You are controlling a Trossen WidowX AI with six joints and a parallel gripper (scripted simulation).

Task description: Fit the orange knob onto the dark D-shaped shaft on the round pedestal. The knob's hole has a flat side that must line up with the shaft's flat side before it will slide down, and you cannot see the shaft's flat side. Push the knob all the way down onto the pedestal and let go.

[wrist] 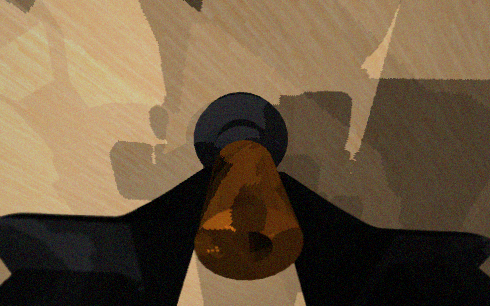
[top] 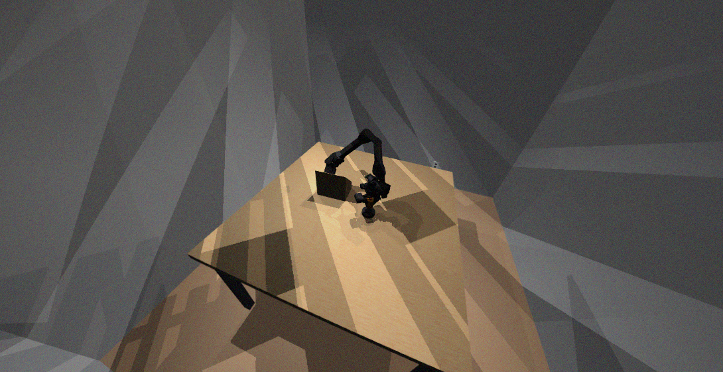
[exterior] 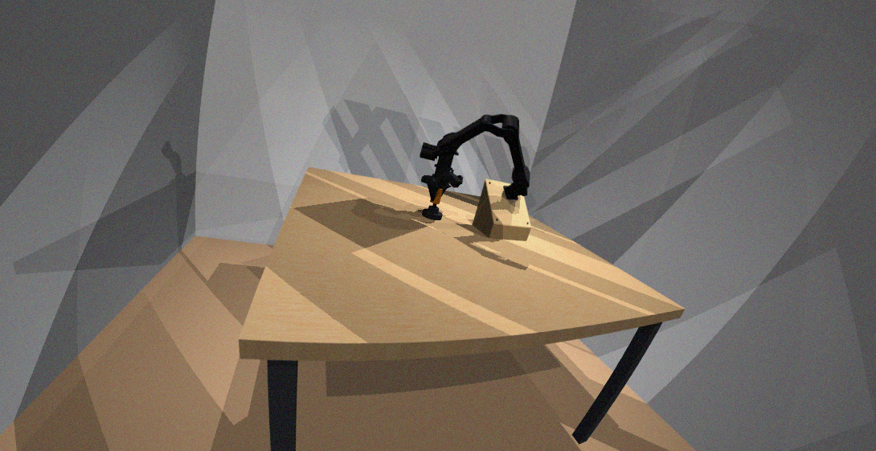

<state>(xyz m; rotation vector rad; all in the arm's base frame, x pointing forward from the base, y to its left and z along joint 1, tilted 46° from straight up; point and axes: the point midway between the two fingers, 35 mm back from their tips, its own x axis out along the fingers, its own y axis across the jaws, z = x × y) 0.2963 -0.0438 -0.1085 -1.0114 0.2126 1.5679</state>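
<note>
My gripper tip is 20 mm below the orange knob. Round my gripper tip: dark round pedestal 40 mm below.
</note>
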